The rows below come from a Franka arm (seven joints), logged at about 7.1 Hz.
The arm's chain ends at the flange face. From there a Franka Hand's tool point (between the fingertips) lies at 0.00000 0.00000 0.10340 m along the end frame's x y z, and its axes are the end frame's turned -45 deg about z.
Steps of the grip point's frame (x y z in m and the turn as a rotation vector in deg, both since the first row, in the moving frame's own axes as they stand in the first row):
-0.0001, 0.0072, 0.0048, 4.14, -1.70, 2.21
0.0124, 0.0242, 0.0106, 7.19, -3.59, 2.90
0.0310, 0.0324, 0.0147, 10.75, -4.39, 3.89
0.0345, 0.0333, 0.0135, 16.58, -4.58, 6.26
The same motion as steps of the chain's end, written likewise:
0.0124, 0.0084, 0.0051, 1.73, -4.13, 2.21
0.0395, 0.0133, 0.0116, 2.55, -7.62, 2.90
0.0637, 0.0097, 0.0168, 4.50, -10.71, 3.89
0.0737, 0.0157, 0.0181, 8.49, -14.96, 6.26

